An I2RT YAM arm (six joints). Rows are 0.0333 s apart.
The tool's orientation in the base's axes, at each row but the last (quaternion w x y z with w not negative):
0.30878 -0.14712 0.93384 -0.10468
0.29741 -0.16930 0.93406 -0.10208
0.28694 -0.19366 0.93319 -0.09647
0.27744 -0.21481 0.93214 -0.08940
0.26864 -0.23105 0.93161 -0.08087
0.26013 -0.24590 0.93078 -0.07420
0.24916 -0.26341 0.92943 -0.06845
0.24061 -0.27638 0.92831 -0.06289
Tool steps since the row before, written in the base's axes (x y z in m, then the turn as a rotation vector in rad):
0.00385 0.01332 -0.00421 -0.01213 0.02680 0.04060
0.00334 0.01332 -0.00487 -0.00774 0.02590 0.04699
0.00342 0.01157 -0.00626 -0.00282 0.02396 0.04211
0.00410 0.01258 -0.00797 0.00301 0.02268 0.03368
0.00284 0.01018 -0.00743 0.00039 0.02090 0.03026
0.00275 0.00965 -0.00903 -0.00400 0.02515 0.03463
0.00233 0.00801 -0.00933 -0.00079 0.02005 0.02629
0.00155 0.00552 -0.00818 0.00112 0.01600 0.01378
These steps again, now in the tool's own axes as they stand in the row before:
-0.00517 0.01285 0.00426 -0.02197 0.01598 -0.04214
-0.00504 0.01284 0.00468 -0.02832 0.01216 -0.04460
-0.00430 0.01126 0.00627 -0.02882 0.01032 -0.03766
-0.00494 0.01206 0.00830 -0.02860 0.00954 -0.02736
-0.00351 0.00990 0.00752 -0.02421 0.00993 -0.02584
-0.00279 0.00963 0.00904 -0.02501 0.01429 -0.03190
-0.00193 0.00817 0.00928 -0.02115 0.01064 -0.02309
-0.00076 0.00593 0.00800 -0.01519 0.00945 -0.01128

